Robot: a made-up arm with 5 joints.
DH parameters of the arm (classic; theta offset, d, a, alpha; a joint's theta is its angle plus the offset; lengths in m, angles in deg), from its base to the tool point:
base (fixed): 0 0.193 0 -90
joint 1: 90 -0.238 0.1 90
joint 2: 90 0.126 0.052 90
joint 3: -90 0.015 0.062 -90
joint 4: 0 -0.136 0.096 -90
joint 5: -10.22 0 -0.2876 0
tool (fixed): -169.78 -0.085 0 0
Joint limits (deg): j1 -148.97..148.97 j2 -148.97..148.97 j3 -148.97..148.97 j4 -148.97..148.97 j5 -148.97..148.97
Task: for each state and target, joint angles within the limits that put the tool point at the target. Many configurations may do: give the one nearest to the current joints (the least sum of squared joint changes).
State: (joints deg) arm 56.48 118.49 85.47 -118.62 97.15
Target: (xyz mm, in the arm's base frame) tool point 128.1 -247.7 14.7
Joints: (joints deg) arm 67.13 76.24 43.19 -117.95 75.87
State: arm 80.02 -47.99 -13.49 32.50 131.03
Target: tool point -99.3 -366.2 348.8
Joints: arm 71.46 -40.71 -46.18 12.02 137.78
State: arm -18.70 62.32 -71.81 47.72 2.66
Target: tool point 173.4 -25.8 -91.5
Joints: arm 18.32 85.62 -59.35 66.30 -0.02
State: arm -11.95 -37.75 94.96 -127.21 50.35
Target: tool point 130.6 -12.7 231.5
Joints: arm -27.89 -24.74 100.31 -136.01 35.20
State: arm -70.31 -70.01 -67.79 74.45 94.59
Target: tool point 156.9 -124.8 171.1
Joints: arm -108.96 -80.62 -47.85 99.90 102.40
